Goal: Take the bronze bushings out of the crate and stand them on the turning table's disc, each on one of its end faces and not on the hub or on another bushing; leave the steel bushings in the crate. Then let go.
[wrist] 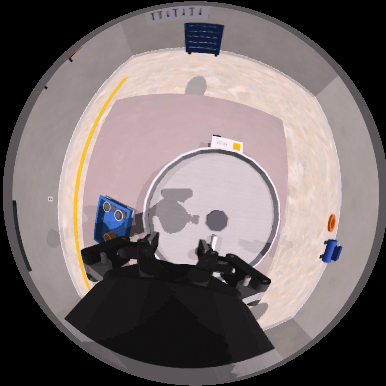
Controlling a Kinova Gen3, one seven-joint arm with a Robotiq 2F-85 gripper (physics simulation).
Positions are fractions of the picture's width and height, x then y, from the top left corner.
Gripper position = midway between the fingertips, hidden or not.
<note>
In view: my gripper (0.46, 0.63), a grey turning disc (0.55, 0.50) and a blue crate (0.27, 0.57).
</note>
